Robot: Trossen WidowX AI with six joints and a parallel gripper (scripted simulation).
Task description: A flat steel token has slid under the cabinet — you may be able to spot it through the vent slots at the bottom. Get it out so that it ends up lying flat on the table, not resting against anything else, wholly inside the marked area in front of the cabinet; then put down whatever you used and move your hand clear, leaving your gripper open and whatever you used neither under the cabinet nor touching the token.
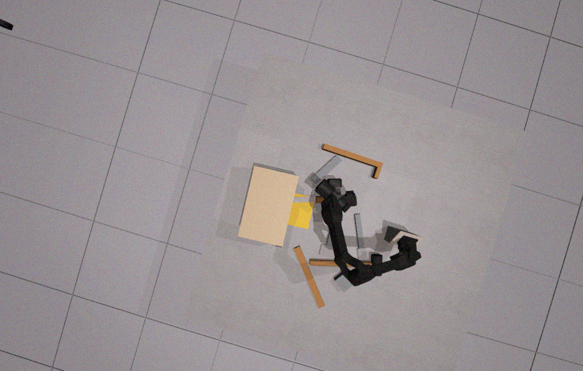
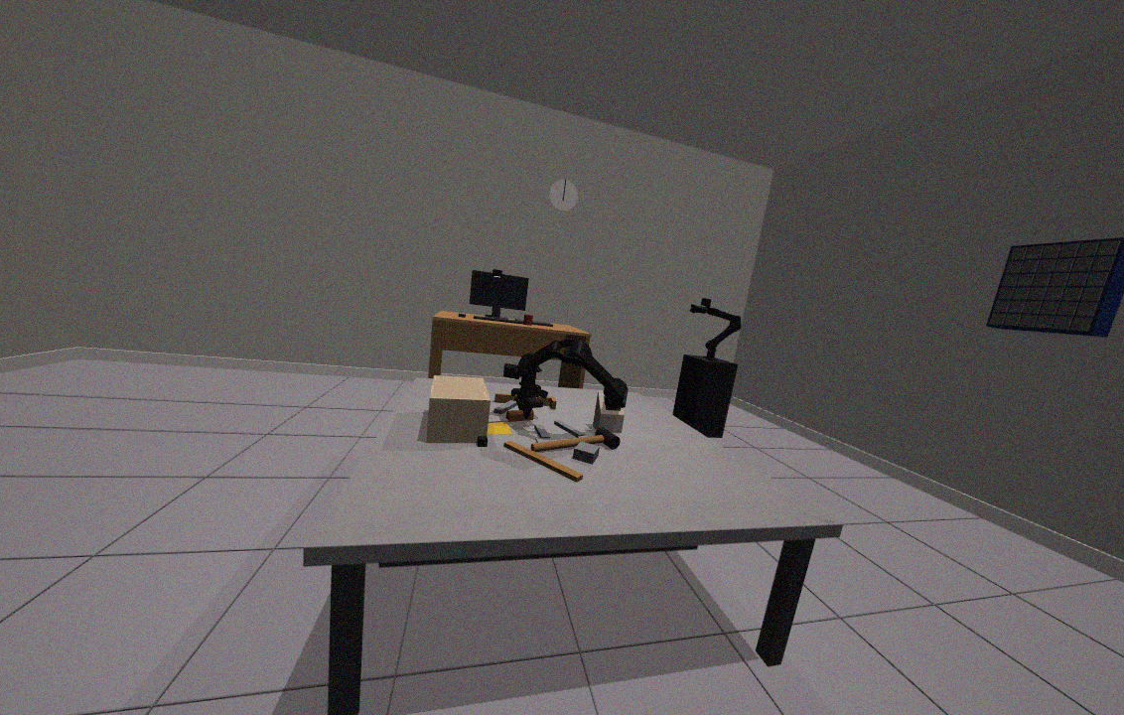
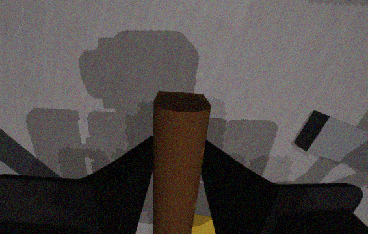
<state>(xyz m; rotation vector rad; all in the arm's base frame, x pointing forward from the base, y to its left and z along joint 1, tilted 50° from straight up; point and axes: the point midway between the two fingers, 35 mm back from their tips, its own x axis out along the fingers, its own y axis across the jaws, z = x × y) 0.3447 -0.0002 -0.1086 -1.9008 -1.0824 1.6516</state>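
My gripper tip is now 12 cm to the left of the grey bar and 6 cm short of it. The rest, counted from my gripper tip: grey l-shaped bracket (19 cm to the left, 5 cm behind); wooden stick (38 cm to the left); grey steel token (30 cm ahead, 13 cm to the left).
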